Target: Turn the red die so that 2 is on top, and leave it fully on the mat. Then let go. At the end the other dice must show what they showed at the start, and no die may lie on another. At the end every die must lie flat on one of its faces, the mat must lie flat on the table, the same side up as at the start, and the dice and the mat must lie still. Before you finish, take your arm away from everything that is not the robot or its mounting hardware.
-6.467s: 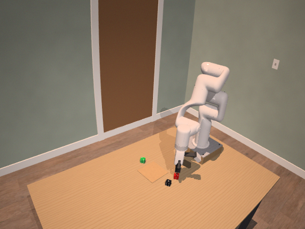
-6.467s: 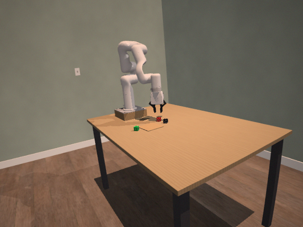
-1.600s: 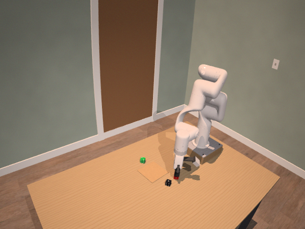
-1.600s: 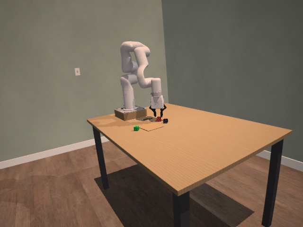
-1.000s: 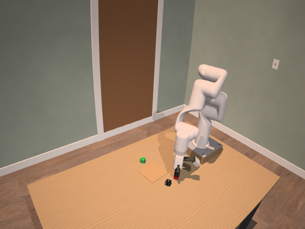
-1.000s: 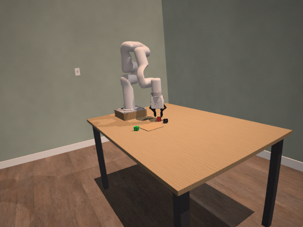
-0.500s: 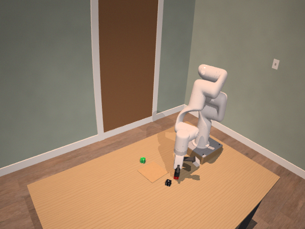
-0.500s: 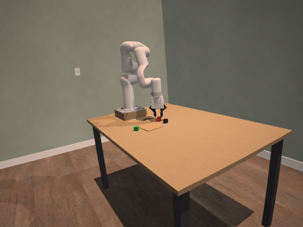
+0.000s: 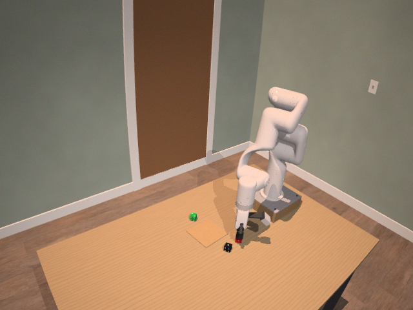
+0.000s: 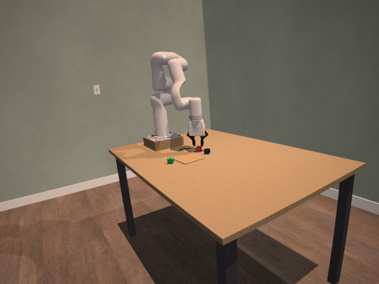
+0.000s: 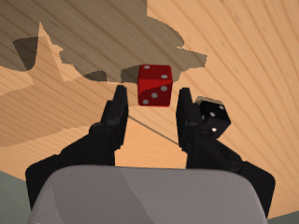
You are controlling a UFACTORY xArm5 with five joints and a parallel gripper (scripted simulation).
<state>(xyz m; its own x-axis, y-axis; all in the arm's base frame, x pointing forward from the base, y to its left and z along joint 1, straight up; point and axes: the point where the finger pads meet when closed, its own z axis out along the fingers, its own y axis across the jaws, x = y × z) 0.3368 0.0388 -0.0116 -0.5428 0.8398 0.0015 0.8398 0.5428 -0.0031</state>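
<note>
Right now my hand is 4 cm above the red die. The rest, counted from my hand: tan mat (14 cm to the right, 6 cm ahead, 5 cm below); then black die (8 cm ahead, 4 cm below); then green die (25 cm to the right, 4 cm below, 4 cm ahead).
</note>
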